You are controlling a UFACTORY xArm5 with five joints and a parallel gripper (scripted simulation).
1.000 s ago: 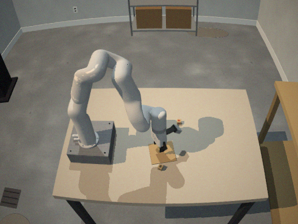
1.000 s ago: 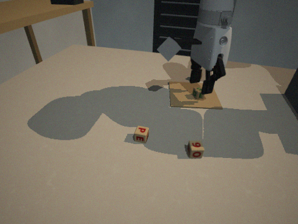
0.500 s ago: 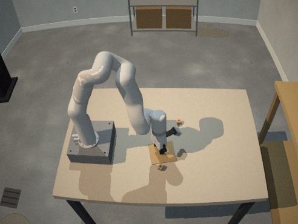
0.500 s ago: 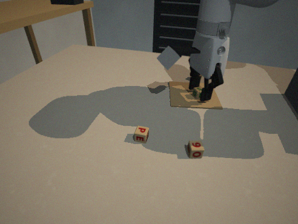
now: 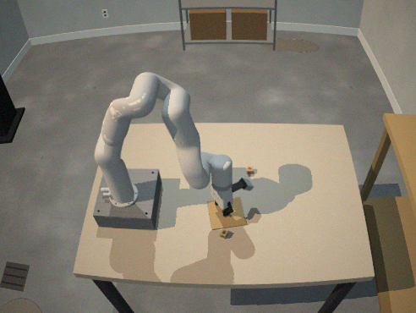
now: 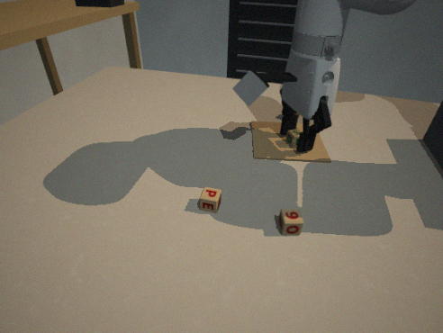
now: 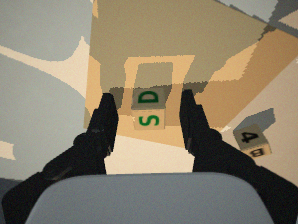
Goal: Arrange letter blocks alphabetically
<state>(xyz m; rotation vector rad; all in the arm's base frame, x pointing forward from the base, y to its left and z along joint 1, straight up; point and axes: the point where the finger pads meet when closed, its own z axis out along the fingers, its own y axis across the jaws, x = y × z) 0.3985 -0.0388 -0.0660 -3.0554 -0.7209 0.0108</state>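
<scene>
Now: the green-marked block 1 cm below my hand. The rest, counted from my hand: tan mat (2 cm to the right, 2 cm below, 1 cm ahead); red-marked block (21 cm to the left, 2 cm ahead, 1 cm below).
</scene>
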